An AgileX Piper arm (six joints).
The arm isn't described. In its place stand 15 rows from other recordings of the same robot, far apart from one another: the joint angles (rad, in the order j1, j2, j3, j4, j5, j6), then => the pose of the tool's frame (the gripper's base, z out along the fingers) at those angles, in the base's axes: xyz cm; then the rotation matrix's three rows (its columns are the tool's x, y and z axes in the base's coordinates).
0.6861, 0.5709, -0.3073, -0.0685, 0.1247, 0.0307 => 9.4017 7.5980 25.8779; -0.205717 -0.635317 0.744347; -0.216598 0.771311 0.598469; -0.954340 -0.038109 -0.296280
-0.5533, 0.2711, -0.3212, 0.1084, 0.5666, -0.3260 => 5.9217 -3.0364 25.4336; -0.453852 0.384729 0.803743; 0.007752 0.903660 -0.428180; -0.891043 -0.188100 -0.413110
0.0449, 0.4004, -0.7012, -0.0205, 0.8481, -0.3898 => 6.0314 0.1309 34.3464; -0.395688 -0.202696 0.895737; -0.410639 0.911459 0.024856; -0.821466 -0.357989 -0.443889
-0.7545, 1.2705, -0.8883, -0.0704, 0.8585, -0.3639 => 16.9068 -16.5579 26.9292; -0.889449 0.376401 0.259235; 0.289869 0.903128 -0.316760; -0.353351 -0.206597 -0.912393
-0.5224, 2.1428, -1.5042, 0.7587, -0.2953, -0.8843 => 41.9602 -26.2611 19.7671; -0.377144 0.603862 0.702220; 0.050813 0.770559 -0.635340; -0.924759 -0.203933 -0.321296
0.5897, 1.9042, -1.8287, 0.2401, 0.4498, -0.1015 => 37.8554 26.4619 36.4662; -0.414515 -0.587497 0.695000; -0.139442 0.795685 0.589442; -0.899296 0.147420 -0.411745
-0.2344, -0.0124, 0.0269, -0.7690, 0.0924, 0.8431 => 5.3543 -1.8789 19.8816; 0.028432 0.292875 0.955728; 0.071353 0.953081 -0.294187; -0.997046 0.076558 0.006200
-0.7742, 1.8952, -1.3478, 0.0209, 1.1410, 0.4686 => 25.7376 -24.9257 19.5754; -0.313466 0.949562 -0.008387; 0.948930 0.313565 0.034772; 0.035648 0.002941 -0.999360
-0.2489, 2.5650, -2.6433, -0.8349, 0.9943, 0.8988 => 52.7709 -19.2476 26.5239; -0.302502 0.835983 0.457849; 0.359368 0.544937 -0.757561; -0.882807 -0.064627 -0.465270
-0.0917, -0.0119, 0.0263, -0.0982, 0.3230, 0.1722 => 5.3316 -0.7747 17.6026; -0.234789 0.140542 0.961833; 0.100851 0.987675 -0.119699; -0.966800 0.068898 -0.246069
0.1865, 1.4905, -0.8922, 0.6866, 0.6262, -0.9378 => 27.8148 8.6889 23.2072; -0.661708 -0.629218 0.407709; -0.450220 0.768292 0.455004; -0.599537 0.117521 -0.791672
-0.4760, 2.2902, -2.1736, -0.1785, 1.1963, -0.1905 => 43.5077 -24.1217 24.0291; -0.934882 0.274250 0.225350; 0.200569 0.931940 -0.302091; -0.292861 -0.237222 -0.926260
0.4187, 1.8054, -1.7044, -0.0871, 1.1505, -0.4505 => 35.9450 15.2050 32.3942; -0.565600 -0.724703 0.393575; -0.761452 0.642191 0.088219; -0.316683 -0.249792 -0.915050
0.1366, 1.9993, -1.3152, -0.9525, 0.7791, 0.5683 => 40.8259 0.3525 17.4017; -0.898947 -0.057988 0.434202; -0.301939 0.800151 -0.518258; -0.317375 -0.596989 -0.736802
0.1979, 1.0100, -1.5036, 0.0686, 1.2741, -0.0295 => 14.5853 3.5331 48.0665; -0.623765 -0.251533 0.740033; -0.134662 0.967230 0.215251; -0.769925 0.034612 -0.637196
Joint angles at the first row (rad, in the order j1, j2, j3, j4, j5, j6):
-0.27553, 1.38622, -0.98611, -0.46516, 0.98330, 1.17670
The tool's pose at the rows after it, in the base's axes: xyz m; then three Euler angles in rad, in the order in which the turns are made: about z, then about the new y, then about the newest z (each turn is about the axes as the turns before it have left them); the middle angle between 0 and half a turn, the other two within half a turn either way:
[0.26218, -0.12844, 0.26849, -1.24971, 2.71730, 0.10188]
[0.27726, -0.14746, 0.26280, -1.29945, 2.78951, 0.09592]
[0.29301, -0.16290, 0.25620, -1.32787, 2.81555, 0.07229]
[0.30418, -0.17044, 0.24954, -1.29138, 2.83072, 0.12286]
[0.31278, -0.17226, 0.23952, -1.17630, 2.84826, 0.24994]
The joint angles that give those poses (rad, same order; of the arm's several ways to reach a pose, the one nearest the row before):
-0.35529, 1.51069, -1.11254, -0.38654, 1.01905, 1.16077
-0.41118, 1.60353, -1.20547, -0.31290, 1.05387, 1.11157
-0.43990, 1.68608, -1.28431, -0.28816, 1.06409, 1.07650
-0.45125, 1.73688, -1.32582, -0.26555, 1.05124, 1.07275
-0.45471, 1.77046, -1.33256, -0.22766, 1.00896, 1.07274

